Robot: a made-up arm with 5 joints.
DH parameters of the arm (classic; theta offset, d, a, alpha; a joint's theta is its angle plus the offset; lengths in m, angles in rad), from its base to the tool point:
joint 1: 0.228 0 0.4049 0
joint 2: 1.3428 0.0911 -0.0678 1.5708
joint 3: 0 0.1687 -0.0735 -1.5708
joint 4: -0.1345 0 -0.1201 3.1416
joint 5: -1.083 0 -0.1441 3.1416
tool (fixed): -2.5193 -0.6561 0 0
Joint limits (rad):
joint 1: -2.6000..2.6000
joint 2: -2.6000..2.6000
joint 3: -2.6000..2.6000
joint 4: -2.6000..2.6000
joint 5: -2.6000..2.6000
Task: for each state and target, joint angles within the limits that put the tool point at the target. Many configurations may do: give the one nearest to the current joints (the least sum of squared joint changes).
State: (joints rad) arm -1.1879 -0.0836 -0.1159 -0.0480 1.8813
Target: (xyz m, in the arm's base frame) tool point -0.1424 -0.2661 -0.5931
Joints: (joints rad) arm -1.5727 -0.5986 0.1185 -0.0968 1.7807
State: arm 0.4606 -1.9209 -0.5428 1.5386 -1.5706
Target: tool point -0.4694 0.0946 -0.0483
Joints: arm 0.7866 -2.2294 -1.3191 1.5482 -1.7281
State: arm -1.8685 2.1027 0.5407 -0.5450 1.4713
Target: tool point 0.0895 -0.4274 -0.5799
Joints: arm -1.4399 2.1728 0.3330 -0.7988 1.6450
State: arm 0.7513 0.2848 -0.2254 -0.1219 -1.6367
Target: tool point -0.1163 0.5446 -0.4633
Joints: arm 0.8861 0.7247 0.6537 -0.0572 -1.9179
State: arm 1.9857 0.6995 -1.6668 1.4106 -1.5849
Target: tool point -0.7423 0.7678 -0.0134
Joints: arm 2.6000 0.8163 -1.3896 1.4978 -1.6413
